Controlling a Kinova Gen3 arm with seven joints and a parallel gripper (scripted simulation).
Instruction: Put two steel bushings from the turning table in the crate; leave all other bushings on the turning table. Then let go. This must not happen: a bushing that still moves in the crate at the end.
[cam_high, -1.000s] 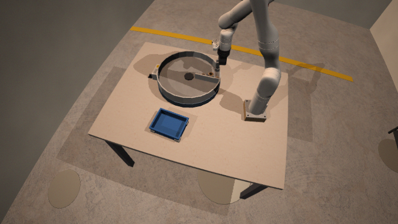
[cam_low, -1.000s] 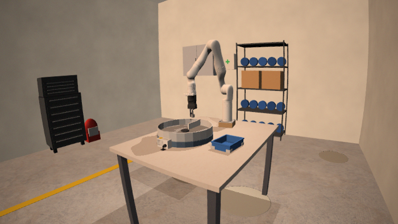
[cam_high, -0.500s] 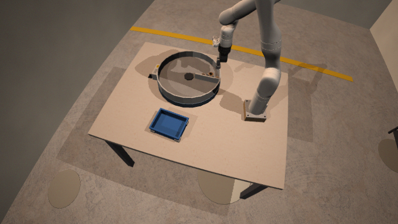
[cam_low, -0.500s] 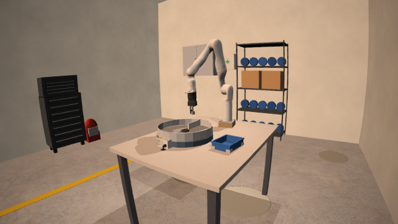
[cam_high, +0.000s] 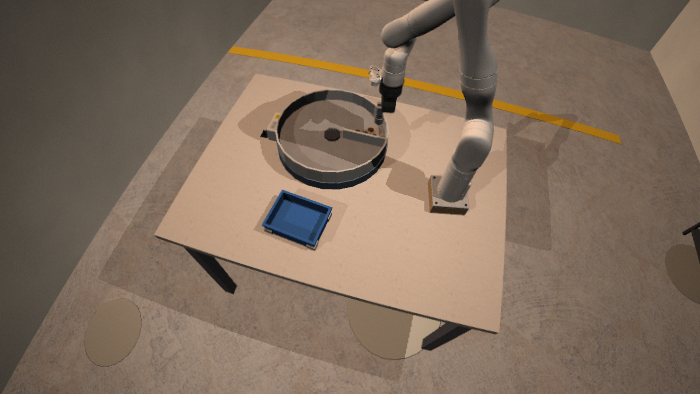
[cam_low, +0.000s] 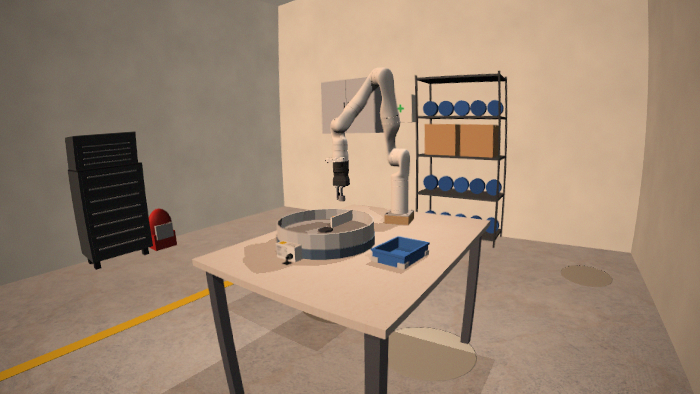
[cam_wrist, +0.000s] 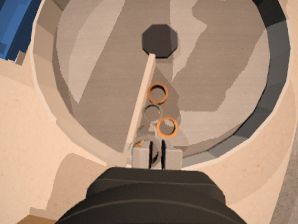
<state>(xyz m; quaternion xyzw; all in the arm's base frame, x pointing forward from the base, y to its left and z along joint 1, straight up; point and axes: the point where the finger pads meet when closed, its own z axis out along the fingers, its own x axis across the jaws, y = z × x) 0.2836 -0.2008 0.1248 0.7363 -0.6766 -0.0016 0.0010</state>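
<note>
My hand is 38 cm to the right of the blue crate, 22 cm short of it and 15 cm above it.
</note>
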